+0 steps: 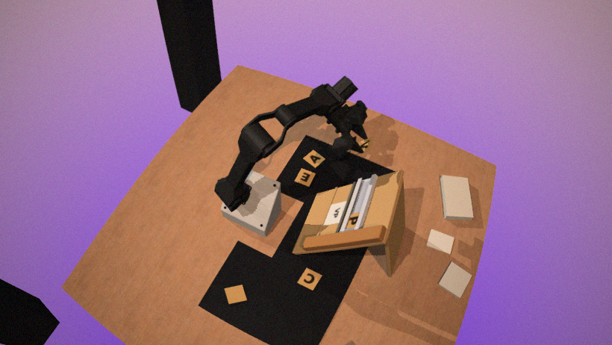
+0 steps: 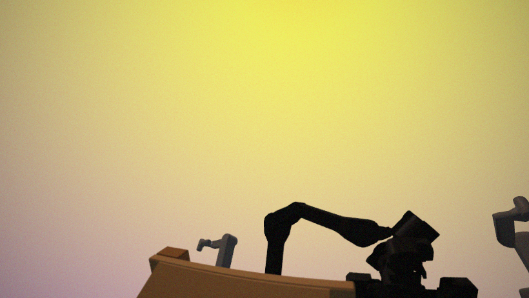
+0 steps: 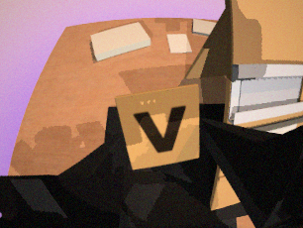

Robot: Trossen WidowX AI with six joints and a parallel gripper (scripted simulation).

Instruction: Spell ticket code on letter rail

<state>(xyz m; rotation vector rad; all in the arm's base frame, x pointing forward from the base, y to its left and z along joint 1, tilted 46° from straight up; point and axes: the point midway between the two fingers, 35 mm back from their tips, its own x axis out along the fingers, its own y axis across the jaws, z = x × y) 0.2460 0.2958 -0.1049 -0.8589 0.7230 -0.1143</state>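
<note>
Now: the p tile 80 mm ahead of my gripper tip, 240 mm to the right of it and 30 mm below it. From my gripper tip the other things lie so: v tile right at my gripper tip; white ticket 10 mm ahead, 200 mm to the right, 100 mm below; e tile 160 mm behind, 70 mm to the right, 200 mm below.
</note>
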